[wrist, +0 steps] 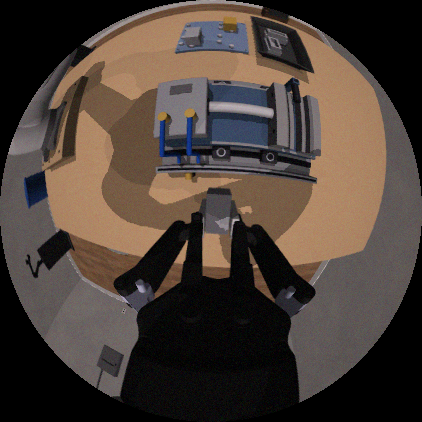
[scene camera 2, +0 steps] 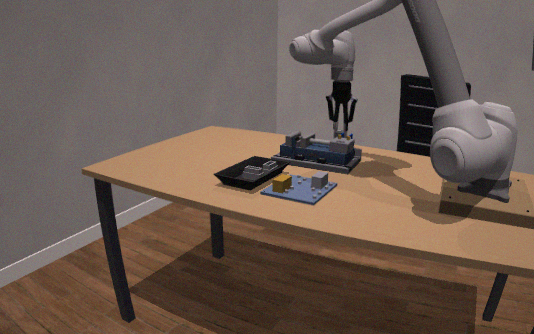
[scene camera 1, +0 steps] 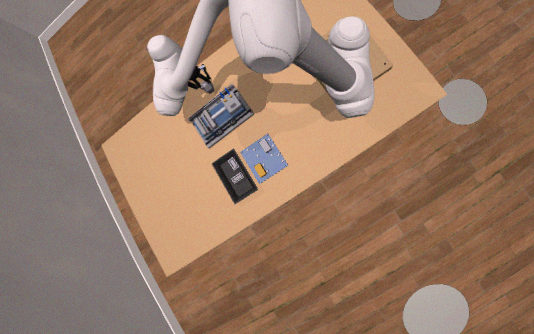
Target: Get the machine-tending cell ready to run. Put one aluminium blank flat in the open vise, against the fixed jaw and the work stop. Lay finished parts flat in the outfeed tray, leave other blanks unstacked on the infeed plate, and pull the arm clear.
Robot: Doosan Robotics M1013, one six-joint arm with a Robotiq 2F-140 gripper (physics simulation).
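Where they show: gripper, between the fingertips: [wrist: 217,207] [scene camera 1: 209,87]; arm's base, origin of its link: [wrist: 52,128] [scene camera 2: 485,187].
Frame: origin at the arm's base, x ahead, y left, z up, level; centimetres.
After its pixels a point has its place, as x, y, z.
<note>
My gripper [scene camera 1: 204,84] {65.6, -17.7, 1.7} [scene camera 2: 341,126] [wrist: 217,207] {65.6, -17.7, 1.7} points down, shut on a grey aluminium blank [wrist: 218,202] {65.3, -15.9, 4.6}. It is behind the vise [scene camera 1: 223,116] {64.6, -0.2, 1.1} [scene camera 2: 315,152] {64.8, 3.3, 0.2} [wrist: 237,135] {66.1, -6.2, 1.1}, beside the blue hoses; the vise partly hides the blank in scene camera 2. No blank shows between the vise jaws. Two pocketed parts lie apart in the black outfeed tray [scene camera 1: 240,194] {73.3, 38.5, -3.8} [scene camera 2: 233,178] {69.9, 41.0, -0.9} [wrist: 298,59] {77.5, 23.7, -3.1}. A grey blank [scene camera 1: 265,145] {51.4, 22.3, -0.5} [scene camera 2: 319,180] {50.2, 24.9, -1.4} [wrist: 192,36] {52.5, 19.4, -0.7} sits on the blue infeed plate [scene camera 1: 273,162] {51.6, 30.9, -4.1} [scene camera 2: 301,194] {51.8, 32.0, -4.1} [wrist: 207,45] {55.7, 18.9, -4.1}.
A yellow block [scene camera 1: 260,170] {58.5, 32.3, -0.6} [scene camera 2: 282,183] {56.8, 34.7, -1.2} [wrist: 230,24] also sits on the infeed plate. Blue hoses [wrist: 189,135] {60.3, -8.2, 6.0} with brass fittings rise at the vise's block end. A dark arm [wrist: 293,90] {72.4, 3.9, 4.3} stands up near its jaws. The tray and plate are on the vise's other side.
</note>
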